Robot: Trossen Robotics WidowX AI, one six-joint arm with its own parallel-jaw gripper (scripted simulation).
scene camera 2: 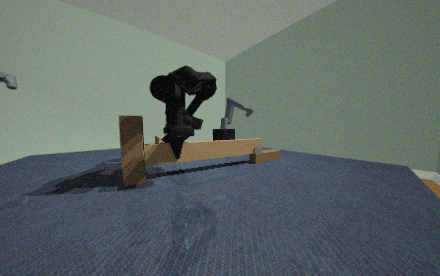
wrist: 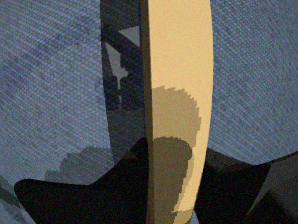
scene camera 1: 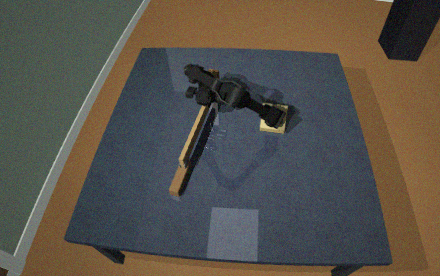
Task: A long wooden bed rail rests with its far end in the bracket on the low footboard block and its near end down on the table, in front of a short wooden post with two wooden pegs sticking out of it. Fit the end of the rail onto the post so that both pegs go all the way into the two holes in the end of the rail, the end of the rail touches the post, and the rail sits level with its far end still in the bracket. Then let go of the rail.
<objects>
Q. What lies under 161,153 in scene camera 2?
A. A wooden rail.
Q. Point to a wooden rail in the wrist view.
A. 178,53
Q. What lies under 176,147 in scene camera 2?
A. My gripper.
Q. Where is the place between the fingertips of my gripper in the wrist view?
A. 160,143
</objects>
